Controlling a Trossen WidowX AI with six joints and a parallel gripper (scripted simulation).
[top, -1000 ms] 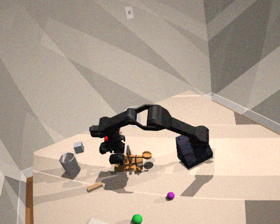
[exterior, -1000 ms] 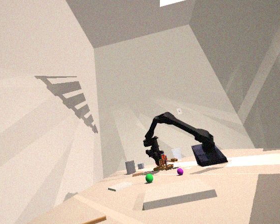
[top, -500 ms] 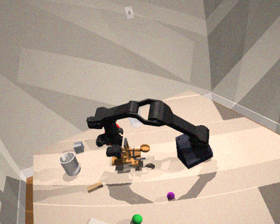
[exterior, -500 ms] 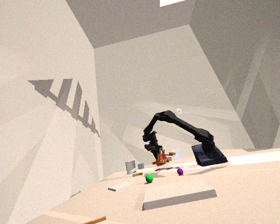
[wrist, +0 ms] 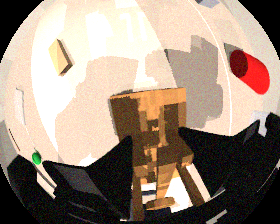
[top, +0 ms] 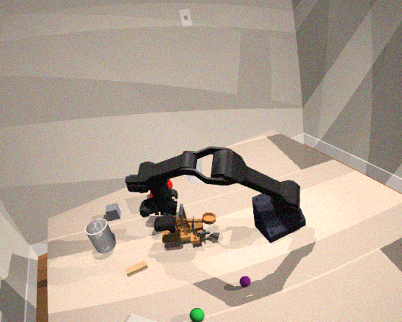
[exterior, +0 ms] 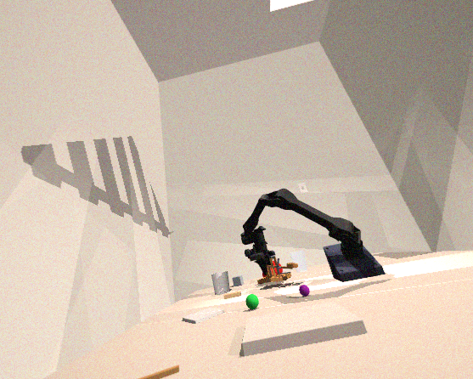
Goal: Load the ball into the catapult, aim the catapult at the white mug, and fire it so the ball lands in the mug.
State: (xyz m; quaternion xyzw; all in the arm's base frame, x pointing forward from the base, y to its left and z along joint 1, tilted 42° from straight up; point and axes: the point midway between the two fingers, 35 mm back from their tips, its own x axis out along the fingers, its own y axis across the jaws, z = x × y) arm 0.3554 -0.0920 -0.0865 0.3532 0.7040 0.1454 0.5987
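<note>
The purple ball lies 13 cm behind my gripper tip, 30 cm to the left of it and 4 cm below it. The rest, counted from my gripper tip: wooden block 17 cm ahead, 8 cm to the left, 5 cm below; then wooden catapult 6 cm behind, 4 cm to the left, 2 cm above; then white mug 26 cm ahead, 9 cm to the right, 2 cm below.
</note>
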